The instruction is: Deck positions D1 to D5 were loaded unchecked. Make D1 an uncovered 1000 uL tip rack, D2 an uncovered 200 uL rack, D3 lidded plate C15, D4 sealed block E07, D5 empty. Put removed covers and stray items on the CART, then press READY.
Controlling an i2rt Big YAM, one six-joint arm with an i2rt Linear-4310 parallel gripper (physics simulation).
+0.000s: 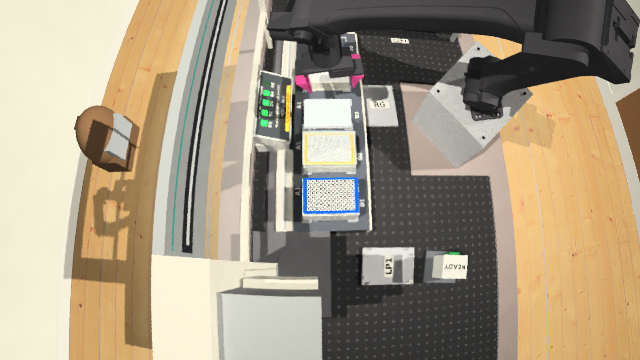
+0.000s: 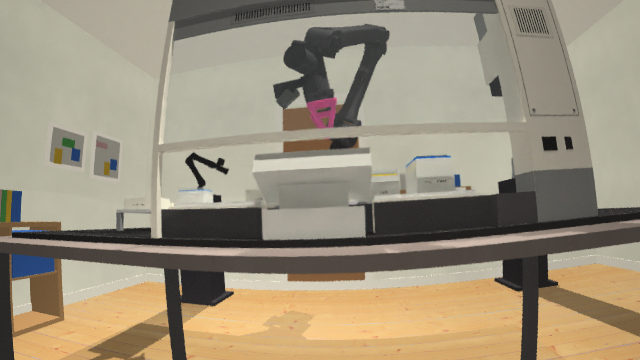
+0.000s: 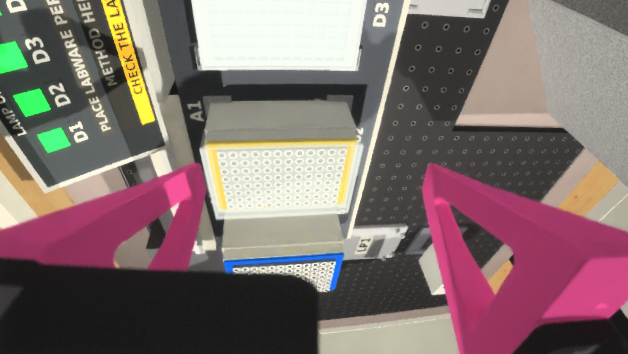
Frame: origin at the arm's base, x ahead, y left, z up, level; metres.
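Seen in the pictures: gripper, fingertip midpoint: (image 1: 332, 89) (image 3: 314, 176); arm's base at its link origin: (image 1: 483, 96).
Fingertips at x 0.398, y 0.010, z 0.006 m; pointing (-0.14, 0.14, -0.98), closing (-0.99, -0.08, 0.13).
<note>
Offsets run from my fingertips to a thing's top centre. "pt": to the spot under its first point.
My gripper (image 1: 330, 82) (image 2: 325, 126) (image 3: 314, 176) is open and empty, above the deck near D4. A white block @(0.142 m right, 0.009 m ahead, 0.126 m down) (image 1: 327, 80) at D4 is partly hidden by it. At D1 the blue-rimmed tip rack @(0.230 m left, 0.004 m ahead, 0.070 m down) (image 1: 330, 196) (image 2: 429, 175) (image 3: 285, 265) shows bare tip holes. At D2 the yellow-rimmed rack @(0.106 m left, 0.006 m ahead, 0.097 m down) (image 1: 329, 149) (image 2: 385, 186) (image 3: 282, 175) has a clear cover over its top. At D3 a pale plate @(0.018 m right, 0.007 m ahead, 0.151 m down) (image 1: 327, 114) (image 3: 280, 35) has a clear lid. D5 is mostly hidden by the arm. The READY button box @(0.408 m left, 0.310 m back, 0.120 m down) (image 1: 452, 266) stands at the lower right.
The status panel @(pt 0.006 m right, 0.151 m ahead, 0.097 m down) (image 1: 272, 107) (image 3: 87, 65) beside the deck shows green lamps for D1 to D4. The RG plate @(0.083 m right, 0.153 m back, 0.212 m down) (image 1: 382, 117) and LP1 plate @(0.394 m left, 0.154 m back, 0.204 m down) (image 1: 371, 265) lie beside the deck. The cart @(0.530 m right, 0.258 m back, 0.158 m down) (image 2: 120, 220) carries a white box @(0.596 m right, 0.095 m back, 0.122 m down) (image 2: 145, 203). A frame rail (image 2: 215, 141) crosses in front.
</note>
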